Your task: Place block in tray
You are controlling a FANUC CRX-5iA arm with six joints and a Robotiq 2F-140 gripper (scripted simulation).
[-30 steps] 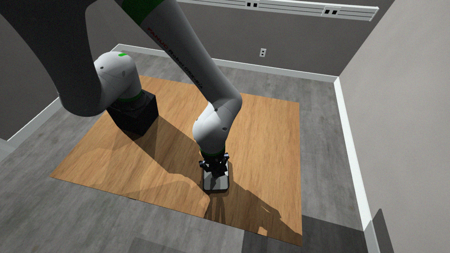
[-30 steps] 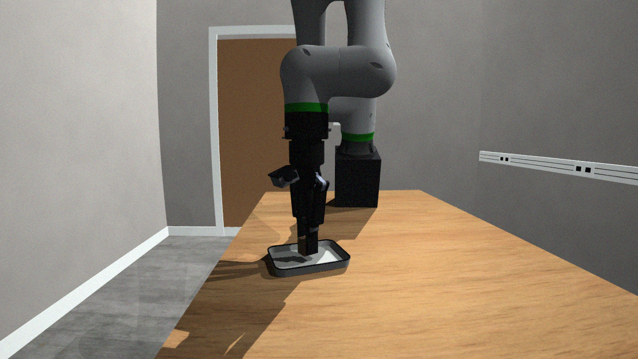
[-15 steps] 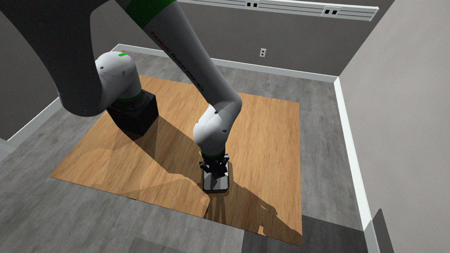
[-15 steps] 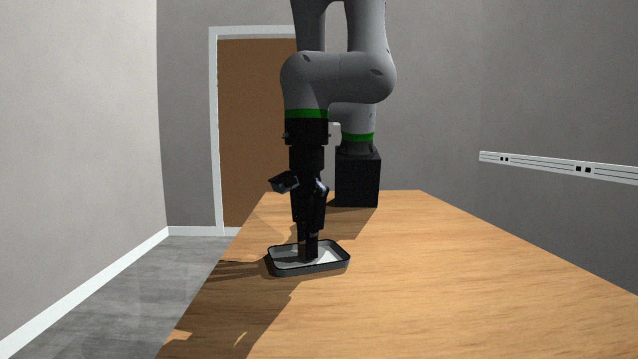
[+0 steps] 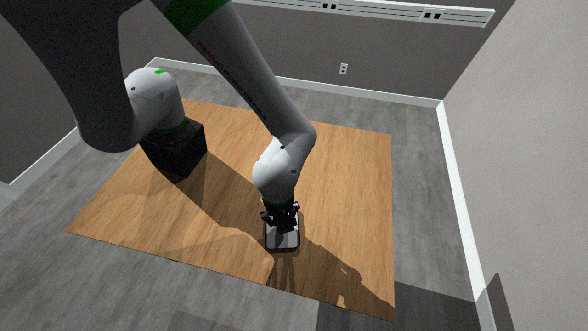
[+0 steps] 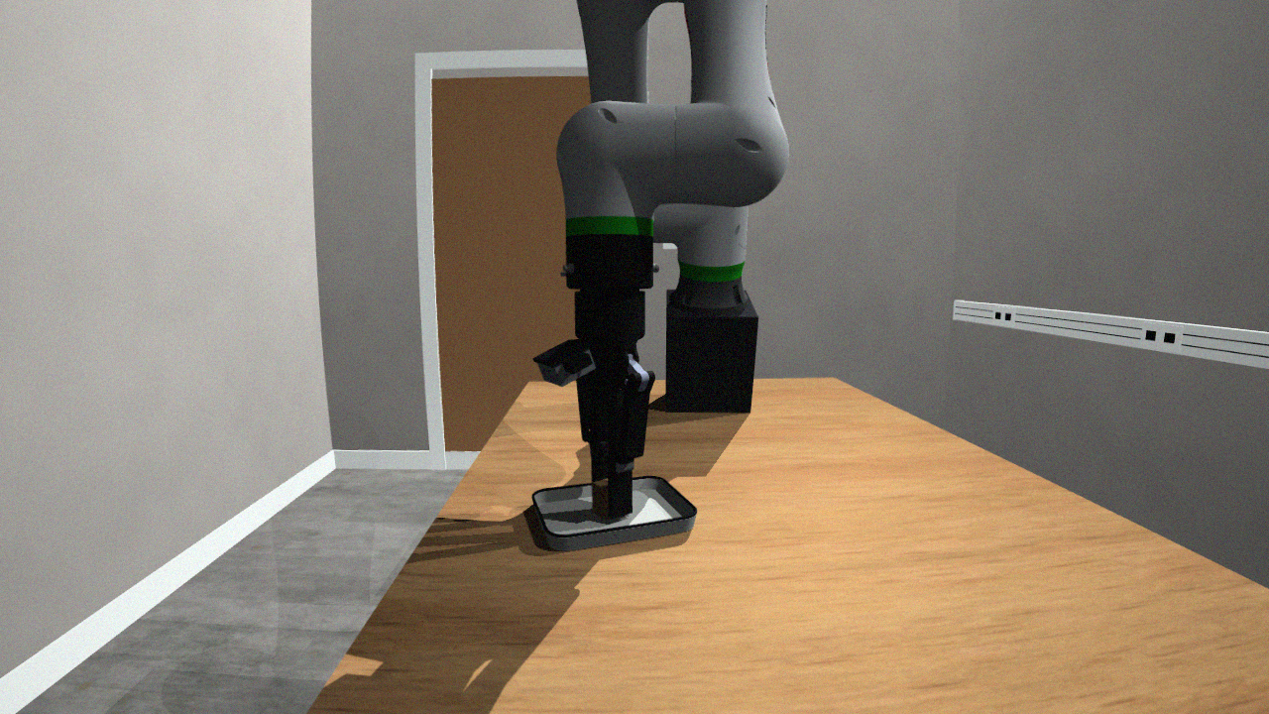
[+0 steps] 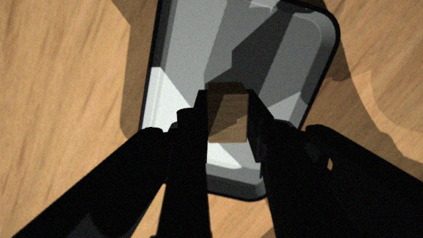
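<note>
Right now the wooden block is 2 cm below my hand. Also, from my hand: white tray (3 cm below).
</note>
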